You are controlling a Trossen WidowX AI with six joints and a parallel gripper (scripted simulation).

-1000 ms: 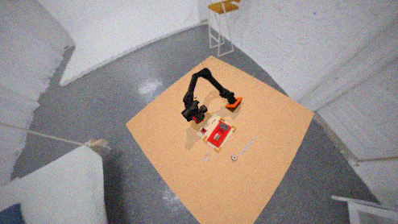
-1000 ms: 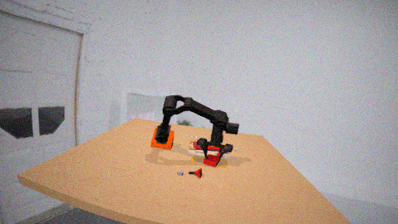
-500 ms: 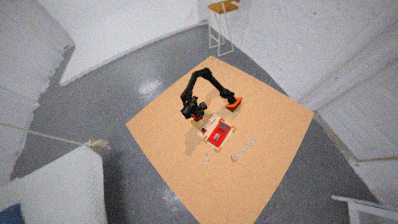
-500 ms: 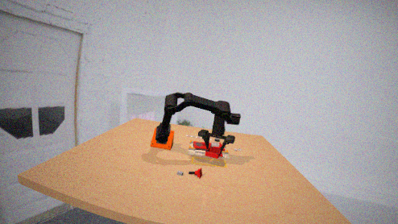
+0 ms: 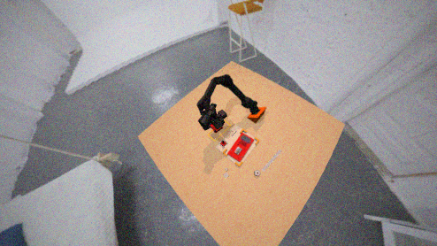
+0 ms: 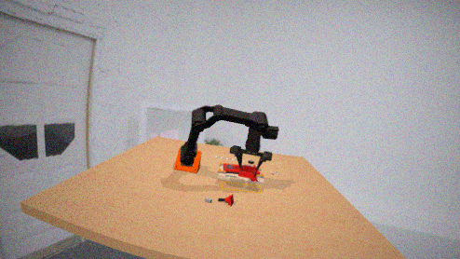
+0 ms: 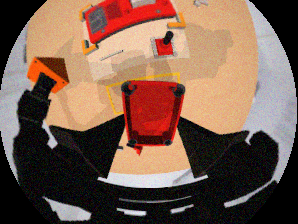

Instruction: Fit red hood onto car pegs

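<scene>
My gripper tip is now 1 cm above the red hood. From my gripper tip the other things lie so: pale strip (47 cm to the left, 9 cm below, 7 cm behind).
</scene>
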